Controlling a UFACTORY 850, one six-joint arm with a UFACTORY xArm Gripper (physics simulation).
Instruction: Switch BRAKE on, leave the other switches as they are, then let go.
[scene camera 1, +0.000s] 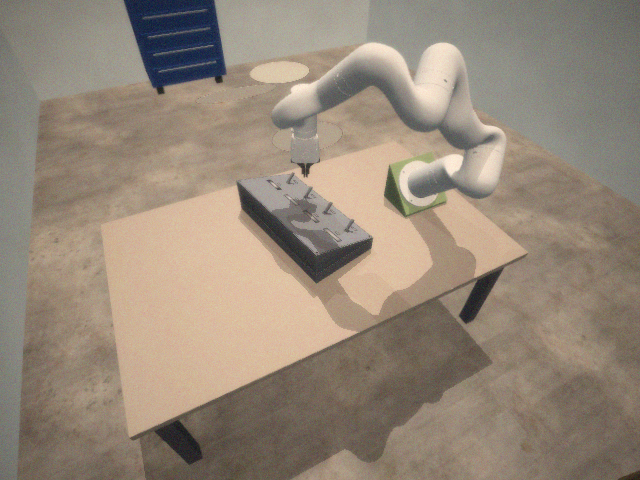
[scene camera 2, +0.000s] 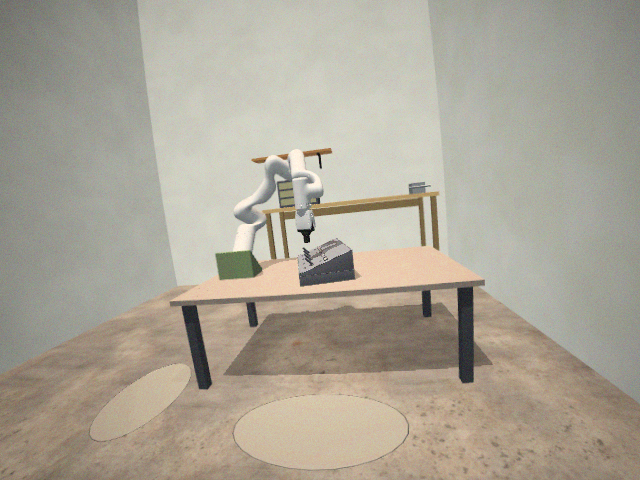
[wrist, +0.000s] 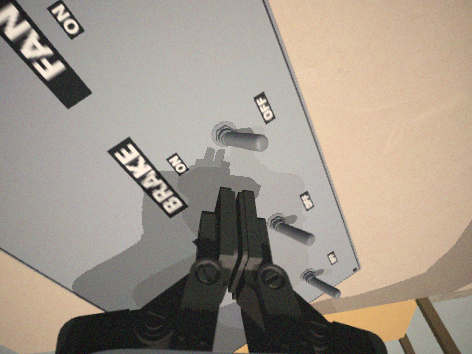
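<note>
A dark switch box (scene camera 1: 281, 235) (scene camera 2: 327, 274) with a sloped grey panel (wrist: 150, 75) stands on the table. The BRAKE label (wrist: 147, 177) shows in the wrist view. The BRAKE lever (scene camera 1: 308, 192) (wrist: 247, 140) leans toward its OFF label (wrist: 264, 107), away from its ON label (wrist: 177, 164). Two more levers, VENT (wrist: 295, 232) and DRIVE (wrist: 325, 286), lean the same way. The FAN label (wrist: 37, 47) is at upper left; its lever (scene camera 1: 291, 178) shows in scene camera 1. My gripper (scene camera 1: 305, 174) (scene camera 2: 307, 240) (wrist: 230, 208) is shut and empty, above the panel near the BRAKE lever, apart from it.
The table (scene camera 1: 196, 310) (scene camera 2: 413, 268) carries the box and the green wedge mount (scene camera 1: 397, 191) (scene camera 2: 235, 265) of my arm. A blue drawer cabinet (scene camera 1: 178, 43) stands on the floor beyond. A wooden bench (scene camera 2: 361, 203) stands behind in scene camera 2.
</note>
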